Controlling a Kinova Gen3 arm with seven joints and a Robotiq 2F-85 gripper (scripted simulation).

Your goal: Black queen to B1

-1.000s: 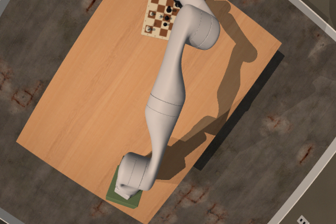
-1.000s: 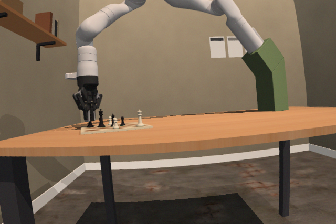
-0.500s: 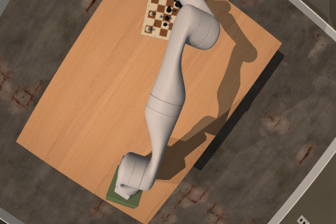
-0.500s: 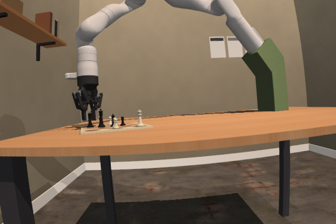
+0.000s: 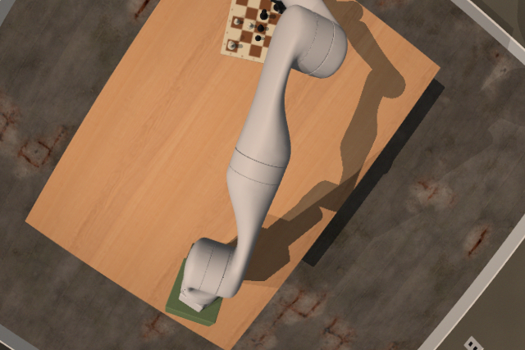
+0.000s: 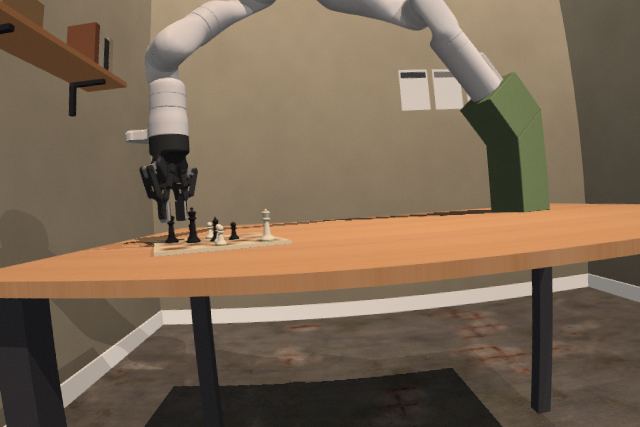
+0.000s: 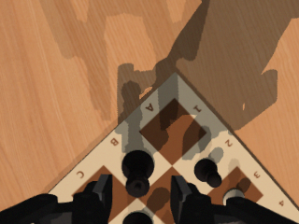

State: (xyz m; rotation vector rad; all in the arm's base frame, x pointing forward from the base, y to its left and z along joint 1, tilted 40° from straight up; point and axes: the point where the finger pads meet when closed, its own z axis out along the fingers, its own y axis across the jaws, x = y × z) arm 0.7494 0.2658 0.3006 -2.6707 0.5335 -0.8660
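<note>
My gripper is now 3 cm above the black queen and 1 cm short of it. The rest, counted from my hand: tall white piece 18 cm behind, 4 cm to the left, 3 cm below; chessboard 8 cm behind, 6 cm below; black bishop 8 cm behind, 4 cm below.
</note>
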